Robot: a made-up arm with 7 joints. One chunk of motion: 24 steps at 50 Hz.
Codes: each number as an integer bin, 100 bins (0 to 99) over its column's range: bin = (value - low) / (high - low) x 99, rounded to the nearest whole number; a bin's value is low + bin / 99 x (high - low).
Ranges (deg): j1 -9..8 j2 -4..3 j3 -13..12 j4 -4..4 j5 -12..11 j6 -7..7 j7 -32..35
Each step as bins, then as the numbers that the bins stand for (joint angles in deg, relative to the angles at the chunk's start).
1 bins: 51 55 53 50 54 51 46
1 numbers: -0.24 -0.11 0.38 0.04 0.55 0.21 -0.87
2 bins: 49 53 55 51 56 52 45
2 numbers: -0.59 -0.25 0.89 0.12 1.01 0.35 -1.55
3 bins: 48 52 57 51 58 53 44
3 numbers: -0.76 -0.32 1.39 0.12 1.47 0.49 -2.22
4 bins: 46 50 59 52 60 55 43
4 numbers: -1.10 -0.46 1.90 0.20 1.94 0.78 -2.90
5 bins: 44 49 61 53 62 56 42
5 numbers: -1.44 -0.54 2.40 0.28 2.40 0.92 -3.58
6 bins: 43 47 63 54 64 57 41
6 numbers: -1.62 -0.68 2.91 0.36 2.87 1.06 -4.25
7 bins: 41 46 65 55 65 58 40
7 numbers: -1.96 -0.75 3.41 0.44 3.10 1.20 -4.93
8 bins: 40 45 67 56 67 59 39
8 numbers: -2.13 -0.82 3.92 0.53 3.57 1.34 -5.61
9 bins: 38 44 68 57 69 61 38
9 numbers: -2.47 -0.89 4.17 0.61 4.03 1.63 -6.28
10 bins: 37 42 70 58 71 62 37
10 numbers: -2.65 -1.03 4.68 0.69 4.49 1.77 -6.96
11 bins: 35 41 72 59 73 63 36
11 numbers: -2.99 -1.10 5.18 0.77 4.96 1.91 -7.64
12 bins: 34 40 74 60 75 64 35
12 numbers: -3.16 -1.17 5.69 0.85 5.42 2.05 -8.31
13 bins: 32 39 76 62 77 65 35
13 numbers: -3.51 -1.24 6.19 1.01 5.89 2.19 -8.31
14 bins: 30 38 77 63 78 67 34
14 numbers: -3.85 -1.31 6.44 1.09 6.12 2.47 -8.99
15 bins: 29 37 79 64 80 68 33
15 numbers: -4.02 -1.38 6.95 1.17 6.59 2.62 -9.67
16 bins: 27 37 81 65 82 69 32
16 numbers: -4.36 -1.38 7.45 1.25 7.05 2.76 -10.34
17 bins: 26 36 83 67 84 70 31
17 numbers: -4.54 -1.45 7.96 1.41 7.52 2.90 -11.02
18 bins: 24 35 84 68 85 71 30
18 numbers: -4.88 -1.53 8.21 1.49 7.75 3.04 -11.70
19 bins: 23 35 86 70 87 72 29
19 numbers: -5.05 -1.53 8.72 1.66 8.21 3.18 -12.37
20 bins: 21 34 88 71 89 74 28
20 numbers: -5.39 -1.60 9.22 1.74 8.68 3.46 -13.05
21 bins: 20 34 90 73 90 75 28
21 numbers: -5.57 -1.60 9.73 1.90 8.91 3.61 -13.05
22 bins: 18 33 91 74 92 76 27
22 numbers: -5.91 -1.67 9.98 1.98 9.37 3.75 -13.73
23 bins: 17 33 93 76 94 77 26
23 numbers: -6.08 -1.67 10.48 2.14 9.84 3.89 -14.40
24 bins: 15 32 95 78 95 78 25
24 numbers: -6.42 -1.74 10.99 2.30 10.07 4.03 -15.08
